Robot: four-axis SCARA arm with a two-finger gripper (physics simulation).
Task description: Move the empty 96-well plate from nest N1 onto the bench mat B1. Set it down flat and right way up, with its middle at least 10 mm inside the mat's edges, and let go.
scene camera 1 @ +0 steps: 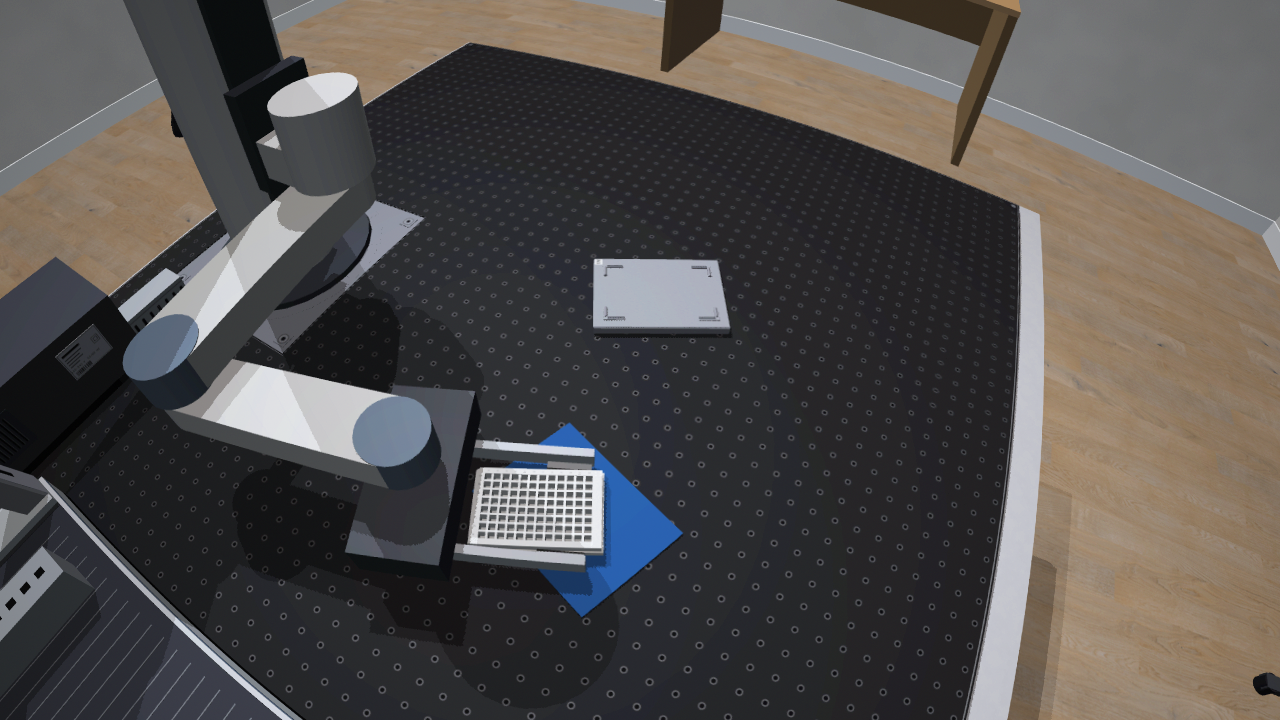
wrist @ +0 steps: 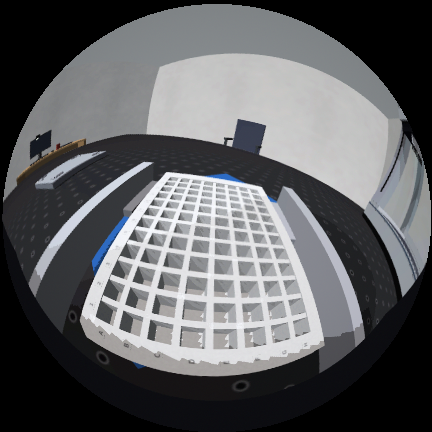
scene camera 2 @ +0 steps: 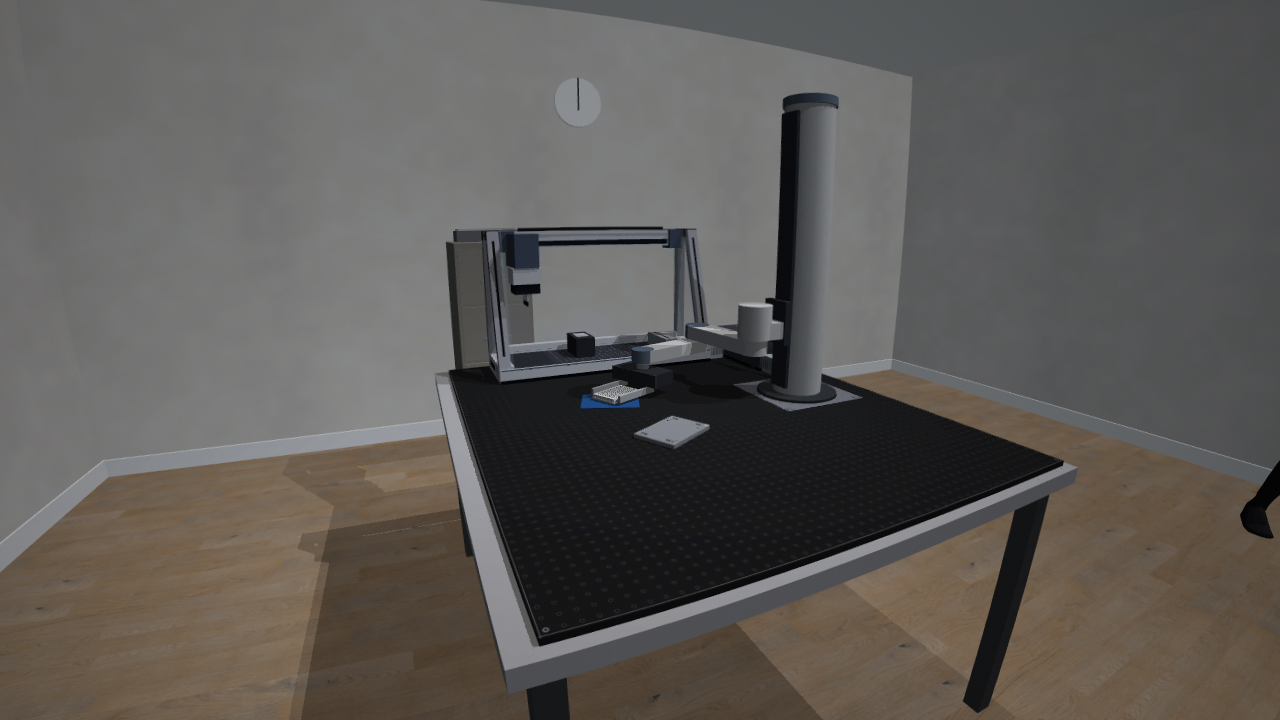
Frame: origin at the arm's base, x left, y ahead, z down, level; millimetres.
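Seen in the pictures: gripper, between the fingertips: (scene camera 1: 589,509) (wrist: 216,182) (scene camera 2: 605,395); arm's base, origin of its link: (scene camera 2: 795,394).
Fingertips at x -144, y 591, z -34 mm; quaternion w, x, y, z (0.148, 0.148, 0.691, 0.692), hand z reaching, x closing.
Note:
Pixels of each thing's top centre, then the offset from my fingertips to it. "spot": a spot on its surface instead. Level surfaces: height alone.
- white 96-well plate, centre of its top: (wrist: 212,224) (scene camera 1: 536,506) (scene camera 2: 617,391) dx -22, dy -46, dz +0 mm
- blue bench mat B1, height of its surface: dz +19 mm
- Nest N1, centre of its top: (scene camera 1: 659,289) (wrist: 67,163) (scene camera 2: 672,428) dx +301, dy -69, dz +6 mm
- black box, a spot on its surface: (scene camera 1: 44,358) spot: dx -211, dy -626, dz -84 mm
The white 96-well plate (scene camera 1: 537,507) (scene camera 2: 617,392) (wrist: 210,250) is level and right way up, its wells facing up. My gripper (scene camera 1: 570,508) (wrist: 216,182) is shut on it, one finger along each long side. The plate is over the blue bench mat B1 (scene camera 1: 640,530) (scene camera 2: 589,402) (wrist: 106,246), low and close to it; whether it touches the mat cannot be told. The mat lies turned relative to the plate, and its left part is hidden beneath plate and gripper. Nest N1 (scene camera 1: 660,295) (scene camera 2: 671,431) (wrist: 70,169) is a light grey block with no plate on it.
The arm's column (scene camera 1: 174,89) (scene camera 2: 814,250) stands at the back left in scene camera 1. A black box (scene camera 1: 44,358) is beside its base. A gantry frame (scene camera 2: 599,237) with a dark deck stands at the table's far end in scene camera 2.

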